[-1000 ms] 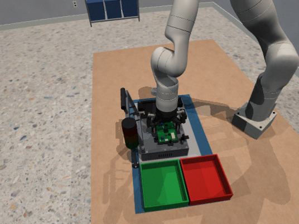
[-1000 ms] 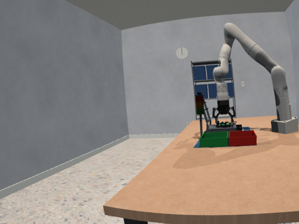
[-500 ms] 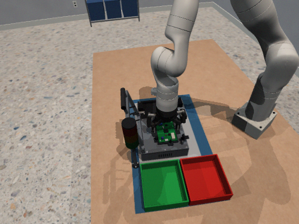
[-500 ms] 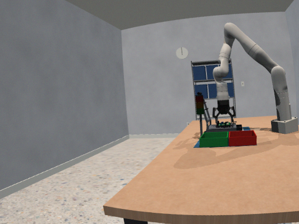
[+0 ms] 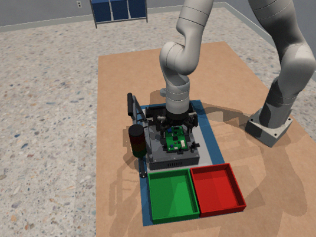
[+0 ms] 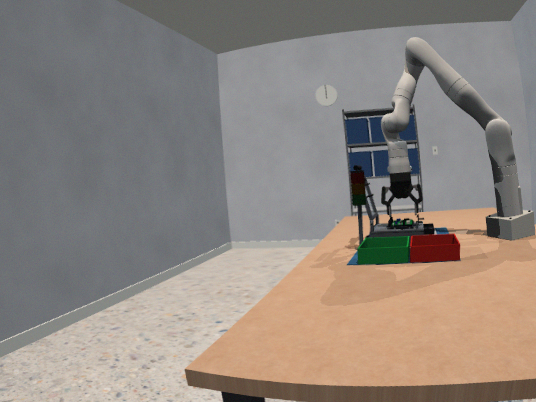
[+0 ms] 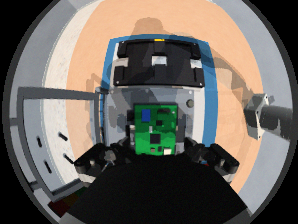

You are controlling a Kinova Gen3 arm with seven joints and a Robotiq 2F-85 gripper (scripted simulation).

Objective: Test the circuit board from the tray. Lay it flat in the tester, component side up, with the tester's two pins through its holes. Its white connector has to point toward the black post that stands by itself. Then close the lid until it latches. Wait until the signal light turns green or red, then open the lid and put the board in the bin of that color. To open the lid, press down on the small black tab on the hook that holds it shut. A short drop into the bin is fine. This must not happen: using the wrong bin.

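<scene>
Now: hand 3 cm above the green circuit board. From my hand the other things lie so: red bin (11 cm behind, 19 cm to the left, 9 cm below); then green bin (4 cm ahead, 20 cm to the left, 9 cm below); then tester lid (13 cm ahead, 8 cm above).
</scene>
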